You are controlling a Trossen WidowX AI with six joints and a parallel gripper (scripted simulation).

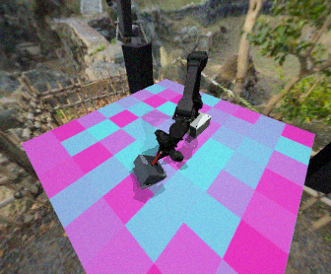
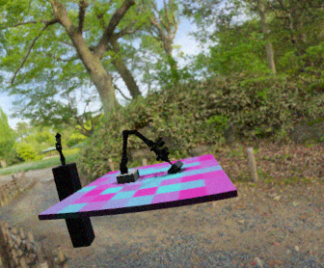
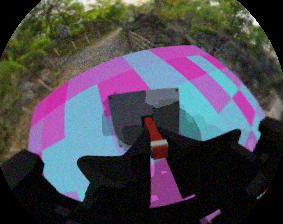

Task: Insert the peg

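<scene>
The red peg lies 10 mm to the left of my gripper tip, 10 mm behind it and 10 mm above it. Round my gripper tip: dark grey sloped panel (60 mm below, 40 mm ahead, 20 mm to the right).
</scene>
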